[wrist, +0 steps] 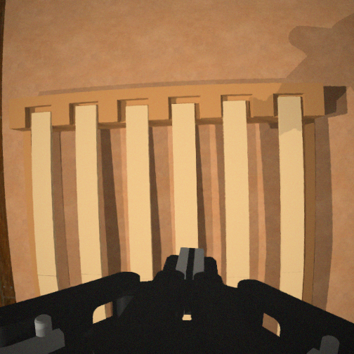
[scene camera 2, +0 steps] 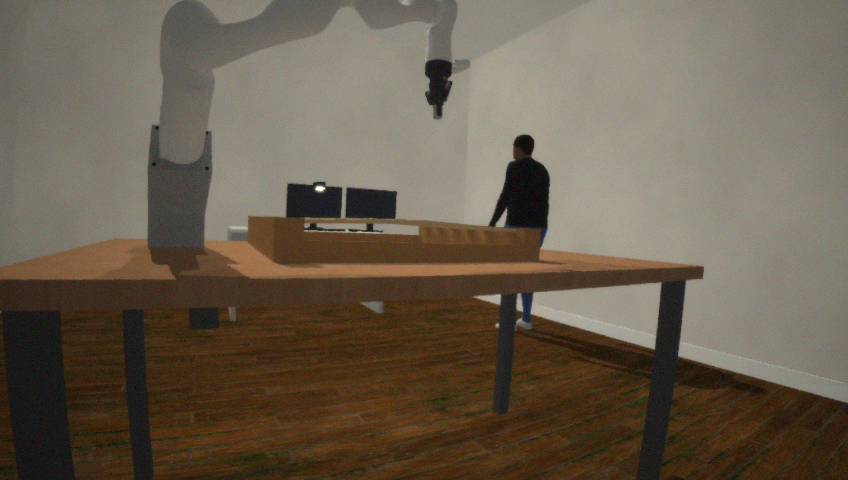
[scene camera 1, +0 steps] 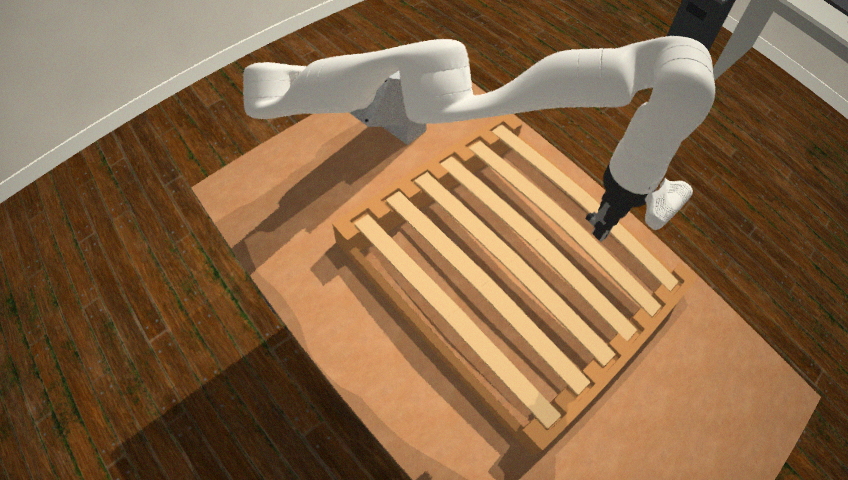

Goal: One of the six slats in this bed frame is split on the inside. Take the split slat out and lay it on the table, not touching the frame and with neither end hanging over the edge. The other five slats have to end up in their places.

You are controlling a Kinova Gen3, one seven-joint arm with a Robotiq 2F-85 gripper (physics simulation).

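Observation:
The wooden bed frame (scene camera 1: 538,437) (scene camera 2: 357,252) (wrist: 110,107) stands on the table (scene camera 1: 714,356) (scene camera 2: 416,284) (wrist: 150,40). Several pale slats lie side by side across it, their visible ends in the rail notches. The outer slat (scene camera 1: 457,321) (wrist: 291,175) has a shadow over one end; the opposite outer slat (wrist: 42,190) is at the left in the wrist view. Faint thin lines cross some slats near my fingers in the wrist view; no split can be made out. My gripper (scene camera 1: 599,234) (scene camera 2: 437,113) (wrist: 191,262) is shut, empty, and high above the slats, pointing down.
The arm's base (scene camera 1: 389,113) (scene camera 2: 176,205) stands on the table beyond one end of the frame. A person (scene camera 2: 526,190) stands behind the table in scene camera 2, near two monitors (scene camera 2: 314,201) (scene camera 2: 370,203). Table surface extends beyond the frame's notched end rail.

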